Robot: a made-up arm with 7 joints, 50 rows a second.
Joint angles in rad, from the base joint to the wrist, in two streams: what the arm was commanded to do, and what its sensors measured. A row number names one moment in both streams.
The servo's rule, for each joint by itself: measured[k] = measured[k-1] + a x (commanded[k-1-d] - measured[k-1]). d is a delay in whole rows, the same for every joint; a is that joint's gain. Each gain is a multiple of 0.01, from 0.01 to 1. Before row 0 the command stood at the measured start. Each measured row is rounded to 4 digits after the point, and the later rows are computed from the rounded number. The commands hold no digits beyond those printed.
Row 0, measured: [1.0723 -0.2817 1.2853 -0.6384 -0.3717 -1.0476 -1.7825]
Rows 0 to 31, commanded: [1.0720 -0.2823 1.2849 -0.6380 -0.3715 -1.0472 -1.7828]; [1.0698 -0.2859 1.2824 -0.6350 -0.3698 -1.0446 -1.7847]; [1.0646 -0.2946 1.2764 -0.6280 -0.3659 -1.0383 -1.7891]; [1.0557 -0.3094 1.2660 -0.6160 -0.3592 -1.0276 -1.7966]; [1.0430 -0.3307 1.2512 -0.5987 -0.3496 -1.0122 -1.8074]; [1.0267 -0.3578 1.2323 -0.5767 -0.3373 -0.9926 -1.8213]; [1.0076 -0.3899 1.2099 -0.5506 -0.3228 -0.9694 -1.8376]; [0.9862 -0.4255 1.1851 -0.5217 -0.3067 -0.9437 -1.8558]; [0.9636 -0.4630 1.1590 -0.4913 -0.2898 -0.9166 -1.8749]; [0.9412 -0.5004 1.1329 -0.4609 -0.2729 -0.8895 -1.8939]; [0.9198 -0.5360 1.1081 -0.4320 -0.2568 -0.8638 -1.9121]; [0.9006 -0.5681 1.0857 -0.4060 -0.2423 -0.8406 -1.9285]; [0.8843 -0.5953 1.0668 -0.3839 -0.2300 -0.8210 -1.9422]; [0.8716 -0.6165 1.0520 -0.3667 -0.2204 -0.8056 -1.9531]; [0.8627 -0.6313 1.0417 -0.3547 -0.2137 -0.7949 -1.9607]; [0.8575 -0.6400 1.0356 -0.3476 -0.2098 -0.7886 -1.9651]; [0.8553 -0.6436 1.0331 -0.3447 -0.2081 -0.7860 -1.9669]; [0.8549 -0.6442 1.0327 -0.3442 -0.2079 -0.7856 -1.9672]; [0.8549 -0.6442 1.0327 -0.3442 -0.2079 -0.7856 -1.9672]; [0.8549 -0.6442 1.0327 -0.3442 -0.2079 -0.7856 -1.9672]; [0.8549 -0.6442 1.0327 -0.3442 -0.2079 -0.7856 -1.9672]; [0.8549 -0.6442 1.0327 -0.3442 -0.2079 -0.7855 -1.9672]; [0.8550 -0.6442 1.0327 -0.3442 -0.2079 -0.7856 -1.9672]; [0.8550 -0.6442 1.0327 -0.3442 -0.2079 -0.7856 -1.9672]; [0.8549 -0.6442 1.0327 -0.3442 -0.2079 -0.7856 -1.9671]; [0.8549 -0.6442 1.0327 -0.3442 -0.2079 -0.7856 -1.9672]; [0.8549 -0.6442 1.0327 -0.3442 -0.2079 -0.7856 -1.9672]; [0.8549 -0.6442 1.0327 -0.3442 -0.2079 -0.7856 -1.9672]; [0.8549 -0.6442 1.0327 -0.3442 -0.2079 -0.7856 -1.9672]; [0.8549 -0.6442 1.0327 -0.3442 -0.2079 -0.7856 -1.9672]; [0.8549 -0.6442 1.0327 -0.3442 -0.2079 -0.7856 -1.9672]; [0.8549 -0.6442 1.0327 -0.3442 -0.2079 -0.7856 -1.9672]
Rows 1 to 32, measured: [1.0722 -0.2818 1.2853 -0.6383 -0.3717 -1.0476 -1.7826]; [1.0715 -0.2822 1.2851 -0.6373 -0.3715 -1.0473 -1.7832]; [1.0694 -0.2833 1.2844 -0.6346 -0.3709 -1.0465 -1.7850]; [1.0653 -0.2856 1.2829 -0.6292 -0.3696 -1.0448 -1.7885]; [1.0586 -0.2897 1.2804 -0.6204 -0.3674 -1.0419 -1.7942]; [1.0490 -0.2958 1.2766 -0.6077 -0.3641 -1.0375 -1.8023]; [1.0366 -0.3043 1.2713 -0.5911 -0.3596 -1.0314 -1.8129]; [1.0215 -0.3152 1.2644 -0.5710 -0.3538 -1.0235 -1.8258]; [1.0041 -0.3285 1.2560 -0.5479 -0.3468 -1.0139 -1.8405]; [0.9852 -0.3440 1.2462 -0.5227 -0.3387 -1.0027 -1.8565]; [0.9656 -0.3613 1.2352 -0.4964 -0.3297 -0.9902 -1.8732]; [0.9461 -0.3799 1.2232 -0.4702 -0.3201 -0.9767 -1.8898]; [0.9276 -0.3993 1.2107 -0.4452 -0.3102 -0.9627 -1.9055]; [0.9108 -0.4188 1.1980 -0.4224 -0.3003 -0.9486 -1.9198]; [0.8964 -0.4379 1.1855 -0.4028 -0.2908 -0.9348 -1.9321]; [0.8847 -0.4561 1.1735 -0.3868 -0.2819 -0.9216 -1.9420]; [0.8759 -0.4730 1.1623 -0.3746 -0.2738 -0.9094 -1.9495]; [0.8696 -0.4884 1.1519 -0.3658 -0.2666 -0.8983 -1.9548]; [0.8652 -0.5024 1.1424 -0.3595 -0.2601 -0.8882 -1.9585]; [0.8621 -0.5152 1.1336 -0.3551 -0.2544 -0.8790 -1.9611]; [0.8599 -0.5268 1.1255 -0.3519 -0.2493 -0.8706 -1.9629]; [0.8584 -0.5374 1.1181 -0.3497 -0.2447 -0.8629 -1.9642]; [0.8574 -0.5470 1.1113 -0.3481 -0.2407 -0.8559 -1.9651]; [0.8567 -0.5557 1.1050 -0.3470 -0.2371 -0.8496 -1.9657]; [0.8562 -0.5637 1.0992 -0.3462 -0.2339 -0.8438 -1.9661]; [0.8558 -0.5709 1.0939 -0.3456 -0.2310 -0.8386 -1.9664]; [0.8555 -0.5775 1.0890 -0.3452 -0.2285 -0.8338 -1.9666]; [0.8553 -0.5835 1.0845 -0.3449 -0.2262 -0.8295 -1.9668]; [0.8552 -0.5890 1.0804 -0.3447 -0.2242 -0.8255 -1.9669]; [0.8551 -0.5940 1.0766 -0.3446 -0.2224 -0.8219 -1.9670]; [0.8550 -0.5985 1.0731 -0.3445 -0.2208 -0.8186 -1.9671]; [0.8550 -0.6026 1.0699 -0.3444 -0.2194 -0.8156 -1.9671]
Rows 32 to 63, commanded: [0.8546 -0.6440 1.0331 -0.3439 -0.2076 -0.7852 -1.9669]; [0.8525 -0.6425 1.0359 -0.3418 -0.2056 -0.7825 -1.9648]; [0.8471 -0.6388 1.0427 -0.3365 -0.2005 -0.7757 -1.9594]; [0.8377 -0.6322 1.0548 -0.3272 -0.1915 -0.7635 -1.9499]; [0.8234 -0.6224 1.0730 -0.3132 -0.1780 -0.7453 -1.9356]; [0.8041 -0.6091 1.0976 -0.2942 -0.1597 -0.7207 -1.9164]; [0.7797 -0.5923 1.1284 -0.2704 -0.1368 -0.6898 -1.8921]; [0.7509 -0.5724 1.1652 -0.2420 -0.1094 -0.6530 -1.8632]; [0.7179 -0.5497 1.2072 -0.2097 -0.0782 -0.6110 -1.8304]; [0.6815 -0.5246 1.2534 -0.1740 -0.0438 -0.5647 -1.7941]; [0.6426 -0.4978 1.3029 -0.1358 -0.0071 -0.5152 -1.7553]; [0.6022 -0.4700 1.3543 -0.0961 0.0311 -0.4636 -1.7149]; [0.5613 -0.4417 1.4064 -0.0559 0.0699 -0.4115 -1.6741]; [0.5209 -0.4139 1.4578 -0.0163 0.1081 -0.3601 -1.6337]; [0.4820 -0.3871 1.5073 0.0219 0.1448 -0.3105 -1.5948]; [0.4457 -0.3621 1.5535 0.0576 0.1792 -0.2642 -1.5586]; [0.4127 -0.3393 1.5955 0.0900 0.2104 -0.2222 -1.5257]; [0.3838 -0.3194 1.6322 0.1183 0.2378 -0.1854 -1.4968]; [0.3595 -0.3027 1.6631 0.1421 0.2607 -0.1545 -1.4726]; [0.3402 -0.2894 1.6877 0.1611 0.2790 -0.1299 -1.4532]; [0.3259 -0.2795 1.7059 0.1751 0.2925 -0.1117 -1.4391]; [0.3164 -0.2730 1.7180 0.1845 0.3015 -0.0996 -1.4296]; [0.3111 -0.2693 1.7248 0.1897 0.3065 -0.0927 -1.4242]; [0.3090 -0.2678 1.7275 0.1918 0.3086 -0.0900 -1.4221]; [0.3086 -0.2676 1.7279 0.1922 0.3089 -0.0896 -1.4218]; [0.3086 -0.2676 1.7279 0.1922 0.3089 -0.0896 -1.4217]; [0.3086 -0.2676 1.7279 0.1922 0.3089 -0.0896 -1.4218]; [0.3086 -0.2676 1.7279 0.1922 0.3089 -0.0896 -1.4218]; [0.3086 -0.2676 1.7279 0.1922 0.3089 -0.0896 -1.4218]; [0.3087 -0.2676 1.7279 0.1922 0.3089 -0.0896 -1.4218]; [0.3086 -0.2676 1.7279 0.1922 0.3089 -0.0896 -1.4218]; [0.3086 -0.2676 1.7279 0.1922 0.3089 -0.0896 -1.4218]
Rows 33 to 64, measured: [0.8549 -0.6063 1.0670 -0.3443 -0.2181 -0.8129 -1.9670]; [0.8542 -0.6096 1.0645 -0.3436 -0.2167 -0.8102 -1.9663]; [0.8521 -0.6122 1.0628 -0.3415 -0.2149 -0.8071 -1.9642]; [0.8478 -0.6140 1.0622 -0.3374 -0.2123 -0.8032 -1.9599]; [0.8405 -0.6148 1.0631 -0.3304 -0.2085 -0.7980 -1.9526]; [0.8296 -0.6143 1.0659 -0.3199 -0.2031 -0.7910 -1.9417]; [0.8146 -0.6123 1.0709 -0.3055 -0.1958 -0.7819 -1.9268]; [0.7955 -0.6087 1.0784 -0.2871 -0.1863 -0.7703 -1.9077]; [0.7722 -0.6034 1.0887 -0.2647 -0.1744 -0.7560 -1.8845]; [0.7450 -0.5963 1.1019 -0.2384 -0.1600 -0.7388 -1.8574]; [0.7143 -0.5874 1.1180 -0.2086 -0.1432 -0.7187 -1.8268]; [0.6807 -0.5768 1.1369 -0.1760 -0.1240 -0.6957 -1.7932]; [0.6449 -0.5646 1.1585 -0.1412 -0.1027 -0.6701 -1.7575]; [0.6077 -0.5510 1.1824 -0.1050 -0.0795 -0.6422 -1.7204]; [0.5700 -0.5362 1.2084 -0.0682 -0.0548 -0.6123 -1.6827]; [0.5327 -0.5205 1.2360 -0.0317 -0.0291 -0.5810 -1.6455]; [0.4967 -0.5042 1.2648 0.0036 -0.0028 -0.5487 -1.6096]; [0.4628 -0.4876 1.2942 0.0369 0.0237 -0.5160 -1.5758]; [0.4318 -0.4710 1.3237 0.0674 0.0498 -0.4835 -1.5448]; [0.4043 -0.4547 1.3528 0.0946 0.0750 -0.4517 -1.5173]; [0.3808 -0.4389 1.3810 0.1179 0.0989 -0.4211 -1.4938]; [0.3615 -0.4240 1.4080 0.1372 0.1212 -0.3922 -1.4745]; [0.3464 -0.4101 1.4333 0.1524 0.1416 -0.3652 -1.4594]; [0.3352 -0.3973 1.4568 0.1638 0.1600 -0.3404 -1.4482]; [0.3272 -0.3856 1.4785 0.1720 0.1764 -0.3178 -1.4403]; [0.3216 -0.3750 1.4985 0.1779 0.1910 -0.2973 -1.4347]; [0.3177 -0.3653 1.5169 0.1820 0.2040 -0.2786 -1.4308]; [0.3150 -0.3565 1.5338 0.1850 0.2155 -0.2616 -1.4281]; [0.3131 -0.3485 1.5493 0.1871 0.2258 -0.2461 -1.4262]; [0.3118 -0.3412 1.5636 0.1886 0.2349 -0.2320 -1.4249]; [0.3108 -0.3346 1.5767 0.1896 0.2430 -0.2192 -1.4240]; [0.3101 -0.3286 1.5888 0.1904 0.2502 -0.2075 -1.4233]
